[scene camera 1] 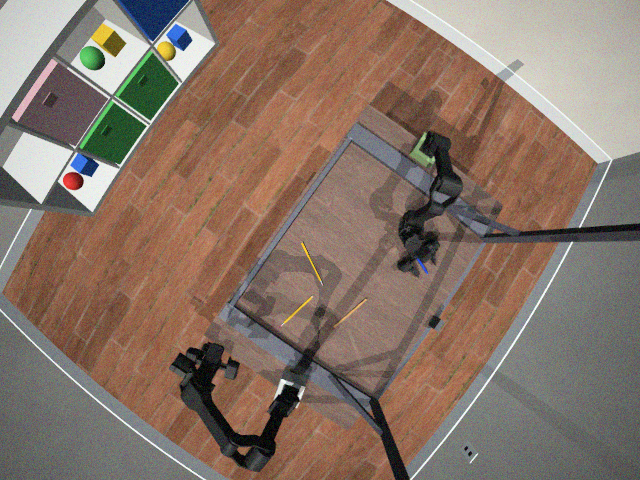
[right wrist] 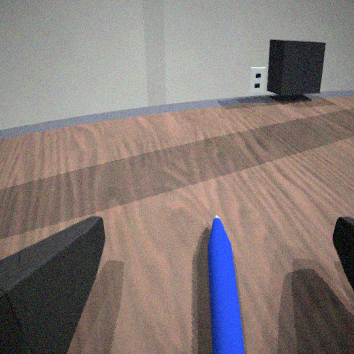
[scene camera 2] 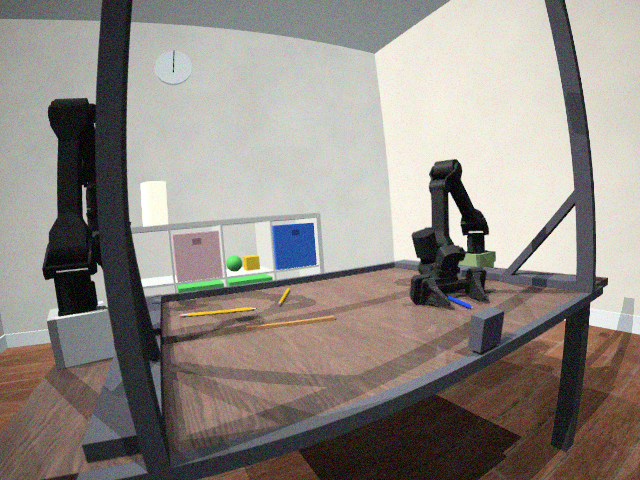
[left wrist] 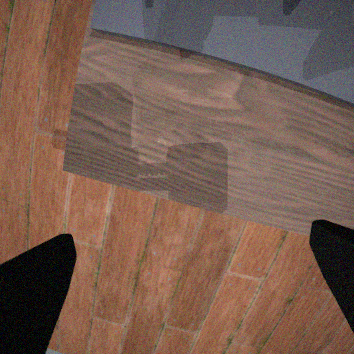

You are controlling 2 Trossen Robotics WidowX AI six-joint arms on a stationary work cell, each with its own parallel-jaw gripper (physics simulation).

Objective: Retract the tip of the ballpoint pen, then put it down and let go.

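Frame: origin at the left arm's base, x back, y right, z up, level; metres.
Seen in the pictures: left gripper, fingertip midpoint: (left wrist: pixel 193 240); right gripper, fingertip midpoint: (scene camera 1: pixel 426 271) (right wrist: pixel 221 229) (scene camera 2: pixel 467 301); left arm's base, origin of the base link: (scene camera 1: pixel 289 393) (scene camera 2: pixel 77 309); right arm's base, origin of the base link: (scene camera 1: pixel 428 148) (scene camera 2: pixel 476 252).
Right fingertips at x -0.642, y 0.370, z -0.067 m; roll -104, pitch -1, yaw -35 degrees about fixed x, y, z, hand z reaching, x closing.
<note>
Pixels of each thing's middle, then the offset from my right fingertips to it.
- blue ballpoint pen, body centre: (scene camera 2: pixel 454 300) (scene camera 1: pixel 418 260) dx -0.030, dy -0.045, dz -0.010 m
- orange-brown stick, body centre: (scene camera 2: pixel 290 323) (scene camera 1: pixel 349 313) dx +0.268, dy -0.245, dz -0.011 m
- dark block, body centre: (right wrist: pixel 295 66) (scene camera 2: pixel 486 329) (scene camera 1: pixel 436 323) dx +0.191, dy +0.112, dz +0.017 m
A blue ballpoint pen (scene camera 1: pixel 422 266) (scene camera 2: pixel 461 302) (right wrist: pixel 225 295) lies on the tabletop. In the right wrist view its tapered end points away from the wrist, with a tiny white tip showing; its rear end runs out of that picture. My right gripper (scene camera 1: pixel 419 263) (scene camera 2: pixel 467 303) (right wrist: pixel 221 229) is open low over the table, with one finger on each side of the pen and clear gaps to both. My left gripper (scene camera 1: pixel 206 366) (left wrist: pixel 193 240) is open and empty beyond the table's edge at the lower left of scene camera 1; the dark post hides it in scene camera 2.
Two yellow pencils (scene camera 1: pixel 311 263) (scene camera 1: pixel 296 311) and an orange-brown stick (scene camera 1: pixel 351 312) (scene camera 2: pixel 290 323) lie on the table. A dark block (scene camera 1: pixel 434 321) (scene camera 2: pixel 485 330) (right wrist: pixel 296 67) stands at the table's edge near the pen. Dark frame posts (scene camera 2: pixel 113 155) (scene camera 2: pixel 576 129) rise at the corners.
</note>
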